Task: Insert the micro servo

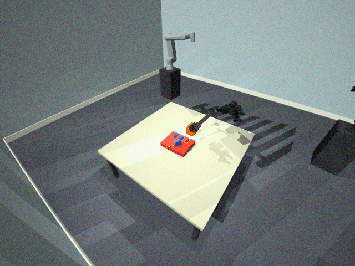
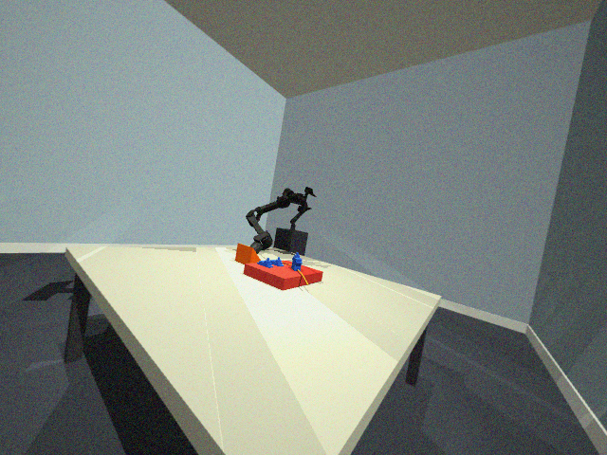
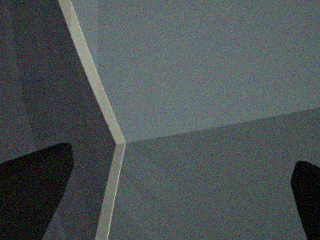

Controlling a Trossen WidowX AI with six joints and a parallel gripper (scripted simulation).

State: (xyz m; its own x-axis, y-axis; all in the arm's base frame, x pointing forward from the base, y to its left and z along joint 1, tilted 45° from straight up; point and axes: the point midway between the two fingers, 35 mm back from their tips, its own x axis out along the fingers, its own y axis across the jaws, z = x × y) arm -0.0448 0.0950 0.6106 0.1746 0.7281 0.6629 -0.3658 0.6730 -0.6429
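Right now my gripper tip is 370 mm short of the red robot deck, 510 mm to the left of it and 400 mm above it.
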